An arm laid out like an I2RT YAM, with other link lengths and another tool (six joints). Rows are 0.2 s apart.
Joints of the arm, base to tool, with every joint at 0 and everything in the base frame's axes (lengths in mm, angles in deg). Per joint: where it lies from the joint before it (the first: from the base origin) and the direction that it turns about. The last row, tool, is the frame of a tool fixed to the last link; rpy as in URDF.
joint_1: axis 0 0 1 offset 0 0 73.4
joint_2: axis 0 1 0 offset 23.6 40 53.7
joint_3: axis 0 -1 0 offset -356.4 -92.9 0
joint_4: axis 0 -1 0 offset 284.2 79.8 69.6
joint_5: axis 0 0 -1 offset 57 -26.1 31.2
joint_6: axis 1 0 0 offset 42.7 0 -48.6
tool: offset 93 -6 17 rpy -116.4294 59.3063 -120.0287
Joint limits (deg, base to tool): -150..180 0..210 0..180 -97..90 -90..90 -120..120
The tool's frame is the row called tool.
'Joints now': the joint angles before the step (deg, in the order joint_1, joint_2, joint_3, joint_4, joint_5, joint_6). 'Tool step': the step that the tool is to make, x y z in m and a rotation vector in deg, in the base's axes. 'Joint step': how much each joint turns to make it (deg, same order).
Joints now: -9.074 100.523 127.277 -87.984 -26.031 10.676
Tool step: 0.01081 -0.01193 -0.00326 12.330 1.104 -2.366
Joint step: -4.687 1.582 -0.913 1.175 -11.557 4.182
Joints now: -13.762 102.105 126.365 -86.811 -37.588 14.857
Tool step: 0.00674 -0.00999 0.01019 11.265 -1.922 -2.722
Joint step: -3.664 -0.157 -1.652 4.685 -10.401 6.404
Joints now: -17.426 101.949 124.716 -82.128 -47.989 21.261
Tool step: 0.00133 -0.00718 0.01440 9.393 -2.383 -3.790
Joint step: -2.347 -2.354 -3.926 9.261 -7.170 10.725
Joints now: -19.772 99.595 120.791 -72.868 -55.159 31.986
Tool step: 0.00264 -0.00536 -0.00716 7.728 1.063 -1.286
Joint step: -1.603 -1.468 -5.793 7.234 -5.484 7.808
